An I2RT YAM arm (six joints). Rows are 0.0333 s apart.
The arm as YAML. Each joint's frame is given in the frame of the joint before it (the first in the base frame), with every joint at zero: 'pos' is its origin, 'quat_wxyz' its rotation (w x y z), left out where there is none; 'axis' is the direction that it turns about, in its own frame. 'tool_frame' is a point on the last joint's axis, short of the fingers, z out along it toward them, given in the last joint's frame.
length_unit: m
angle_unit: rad
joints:
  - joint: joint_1
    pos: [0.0, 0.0, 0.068]
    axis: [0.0, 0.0, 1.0]
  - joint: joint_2
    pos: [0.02, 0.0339, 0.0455]
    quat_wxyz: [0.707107, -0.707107, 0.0, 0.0]
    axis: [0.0, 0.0, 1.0]
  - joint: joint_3
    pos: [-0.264, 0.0, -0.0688]
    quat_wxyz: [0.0, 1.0, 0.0, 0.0]
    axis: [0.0, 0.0, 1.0]
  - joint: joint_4
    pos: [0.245, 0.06, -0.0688]
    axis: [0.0, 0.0, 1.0]
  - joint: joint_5
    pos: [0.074, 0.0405, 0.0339]
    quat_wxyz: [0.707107, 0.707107, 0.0, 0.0]
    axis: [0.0, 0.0, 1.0]
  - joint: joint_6
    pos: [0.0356, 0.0, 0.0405]
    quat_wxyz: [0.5, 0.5, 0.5, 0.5]
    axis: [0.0, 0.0, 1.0]
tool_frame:
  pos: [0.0, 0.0, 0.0]
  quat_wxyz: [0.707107, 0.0, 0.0, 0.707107]
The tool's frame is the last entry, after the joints.
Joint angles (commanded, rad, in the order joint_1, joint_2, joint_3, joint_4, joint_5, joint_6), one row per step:
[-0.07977, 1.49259, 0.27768, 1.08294, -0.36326, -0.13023]
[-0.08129, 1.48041, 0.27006, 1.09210, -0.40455, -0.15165]
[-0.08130, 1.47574, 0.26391, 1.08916, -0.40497, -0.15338]
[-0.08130, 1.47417, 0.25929, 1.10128, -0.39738, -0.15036]
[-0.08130, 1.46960, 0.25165, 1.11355, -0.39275, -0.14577]
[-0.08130, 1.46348, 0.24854, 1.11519, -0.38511, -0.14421]
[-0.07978, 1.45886, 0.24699, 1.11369, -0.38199, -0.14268]
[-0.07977, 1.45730, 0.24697, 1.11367, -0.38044, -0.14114]
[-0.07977, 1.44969, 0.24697, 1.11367, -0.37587, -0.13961]
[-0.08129, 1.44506, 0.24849, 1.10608, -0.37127, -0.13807]
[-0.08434, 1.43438, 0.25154, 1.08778, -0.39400, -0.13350]
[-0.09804, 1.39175, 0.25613, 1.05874, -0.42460, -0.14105]
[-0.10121, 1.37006, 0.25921, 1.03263, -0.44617, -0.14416]
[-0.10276, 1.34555, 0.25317, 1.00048, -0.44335, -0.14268]
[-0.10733, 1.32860, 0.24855, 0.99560, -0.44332, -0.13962]
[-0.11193, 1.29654, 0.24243, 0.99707, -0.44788, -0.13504]
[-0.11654, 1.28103, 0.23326, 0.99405, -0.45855, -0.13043]
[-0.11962, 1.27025, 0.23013, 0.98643, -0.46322, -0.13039]
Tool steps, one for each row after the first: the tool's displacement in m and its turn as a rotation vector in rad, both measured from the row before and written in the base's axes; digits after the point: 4 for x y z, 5 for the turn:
[-0.0025, 0.0012, 0.0019, -0.01626, -0.02050, 0.04193]
[-0.0016, 0.0001, -0.0008, -0.00122, 0.00385, 0.00060]
[-0.0008, -0.0002, 0.0005, 0.00122, -0.00802, -0.00786]
[-0.0017, 0.0000, 0.0004, 0.00309, -0.00771, -0.00506]
[-0.0008, -0.0002, 0.0007, 0.00033, -0.00410, -0.00775]
[-0.0005, 0.0003, 0.0005, 0.00102, -0.00108, -0.00172]
[-0.0001, 0.0000, 0.0003, 0.00119, -0.00105, -0.00167]
[-0.0003, -0.0001, 0.0017, 0.00043, -0.00710, -0.00468]
[0.0001, -0.0005, 0.0006, 0.00117, 0.00191, -0.00623]
[-0.0003, 0.0000, 0.0012, 0.00682, 0.00573, 0.01919]
[-0.0019, -0.0021, 0.0074, -0.00618, -0.02071, 0.01738]
[-0.0011, 0.0001, 0.0028, -0.00113, 0.00014, 0.01855]
[-0.0029, -0.0002, 0.0002, 0.00254, 0.01413, -0.00447]
[-0.0020, -0.0009, 0.0018, 0.00209, -0.00639, -0.00484]
[-0.0032, -0.0006, 0.0052, 0.00164, -0.02577, -0.00034]
[-0.0029, -0.0004, 0.0003, 0.00455, -0.00183, 0.00581]
[-0.0014, -0.0004, 0.0005, 0.00028, -0.00005, 0.00158]

